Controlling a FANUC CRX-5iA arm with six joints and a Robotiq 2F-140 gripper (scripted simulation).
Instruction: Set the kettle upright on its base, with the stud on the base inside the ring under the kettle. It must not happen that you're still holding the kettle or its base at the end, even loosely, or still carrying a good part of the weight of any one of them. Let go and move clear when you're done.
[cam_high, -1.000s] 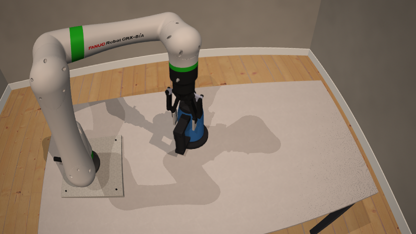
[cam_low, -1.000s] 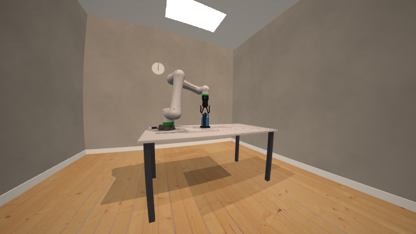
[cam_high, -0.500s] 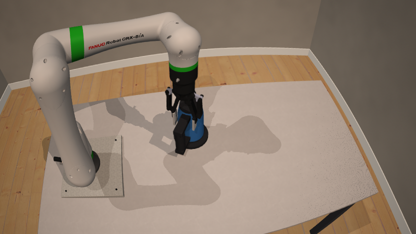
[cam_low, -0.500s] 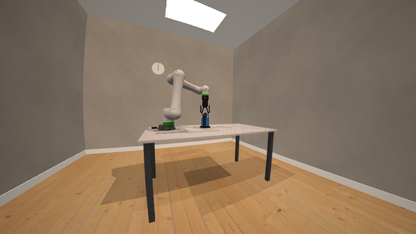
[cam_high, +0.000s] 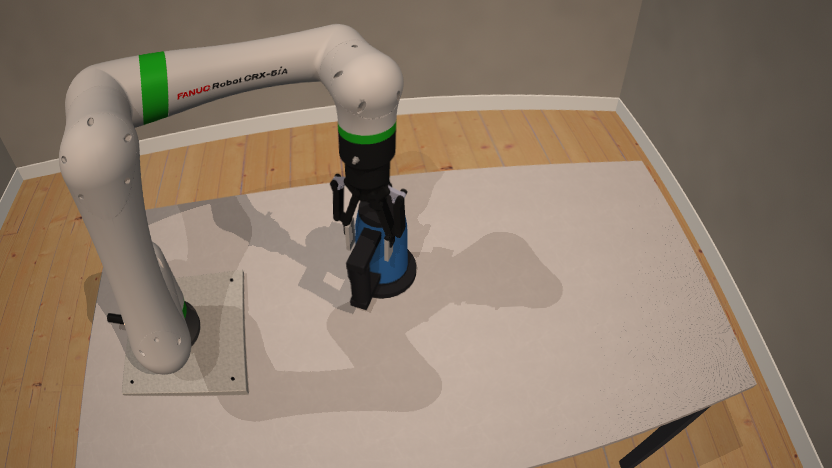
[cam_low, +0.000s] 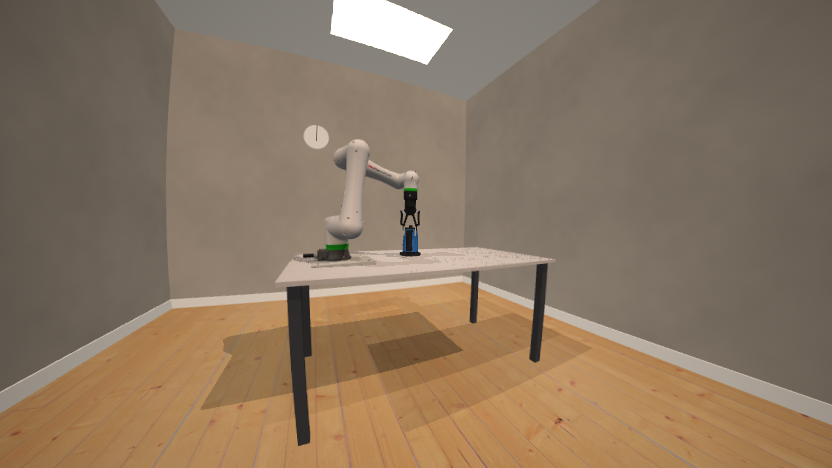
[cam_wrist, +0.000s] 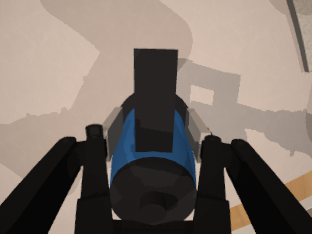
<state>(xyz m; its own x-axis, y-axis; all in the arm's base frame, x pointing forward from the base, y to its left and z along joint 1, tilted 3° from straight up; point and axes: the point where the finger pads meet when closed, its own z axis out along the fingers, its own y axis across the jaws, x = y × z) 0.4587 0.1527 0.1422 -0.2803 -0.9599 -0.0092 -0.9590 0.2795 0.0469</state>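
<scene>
The kettle lies 1 cm ahead of my hand, 3 cm to the left of it and 6 cm below it. Also, from my hand: round black base: 2 cm ahead, 6 cm to the left, 16 cm below.
</scene>
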